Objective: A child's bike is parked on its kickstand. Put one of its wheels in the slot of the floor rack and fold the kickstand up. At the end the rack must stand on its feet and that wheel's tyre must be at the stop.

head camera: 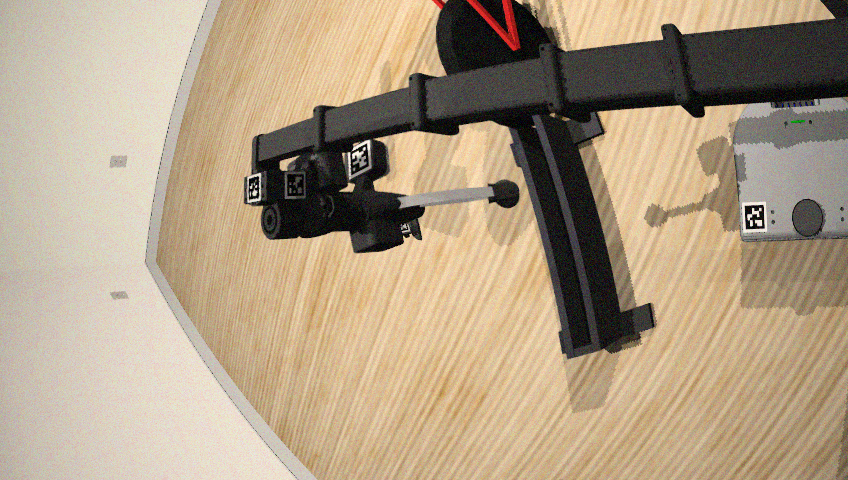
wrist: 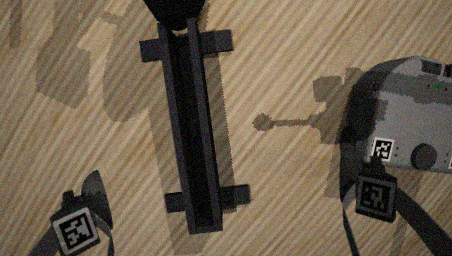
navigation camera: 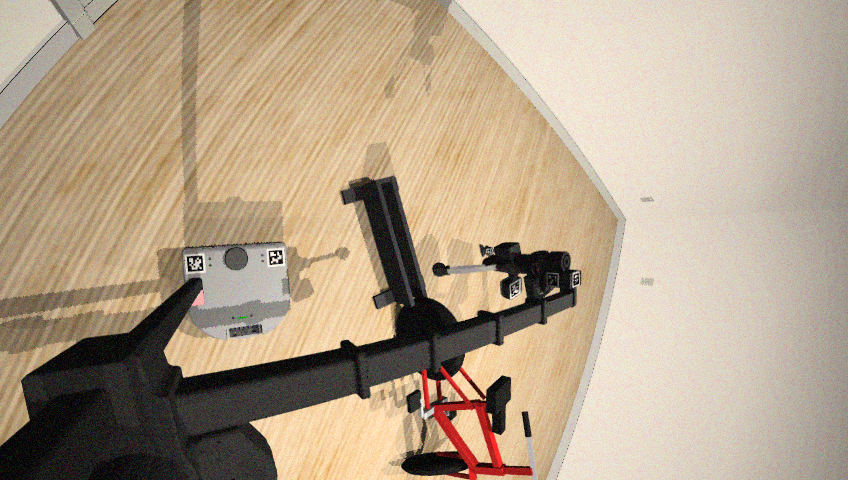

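Where they show: gripper, fingertip midpoint: (head camera: 467,210) (wrist: 223,178) (navigation camera: 457,259); robot's base at its link origin: (head camera: 805,215) (navigation camera: 236,257).
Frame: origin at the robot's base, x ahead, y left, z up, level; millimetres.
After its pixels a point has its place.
The child's bike (head camera: 492,23) {x -461, y -686, z 261 mm} (navigation camera: 455,438) {x -858, y -743, z 318 mm} has a red frame. Its rear wheel (head camera: 461,41) {x -403, y -729, z 328 mm} (navigation camera: 422,318) {x -304, y -690, z 188 mm} (wrist: 175,10) {x -251, y -694, z 205 mm} is at one end of the black floor rack (head camera: 589,237) {x 28, y -584, z 94 mm} (navigation camera: 380,237) {x 43, y -580, z 66 mm} (wrist: 206,125) {x -5, y -598, z 161 mm}. How far the tyre reaches into the slot is unclear, as the arm covers part of the wheel. The front wheel (navigation camera: 434,463) {x -1017, y -676, z 242 mm} is at the bottom of the navigation view. I cannot make out the kickstand. The rack lies low on the floor, its cross feet showing. My gripper (head camera: 459,212) {x -26, y -564, z 575 mm} (navigation camera: 462,260) {x -26, y -564, z 575 mm} (wrist: 223,178) {x -26, y -564, z 575 mm} is open, above and beside the rack, fingers spread wide.
My telescoping arm (head camera: 487,89) {x -102, y -280, z 921 mm} (navigation camera: 297,371) {x -81, y -41, z 923 mm} extends across above the rear wheel. My base (head camera: 785,166) {x -100, y -44, z 160 mm} (navigation camera: 255,294) {x -118, y -51, z 160 mm} (wrist: 410,120) {x -89, y -64, z 160 mm} stands on the other side of the rack from the wrist. A pale wall (head camera: 71,356) {x 506, y -2692, z 863 mm} (navigation camera: 743,237) {x -109, y -3280, z 1166 mm} with a grey skirting stands beyond the wrist.
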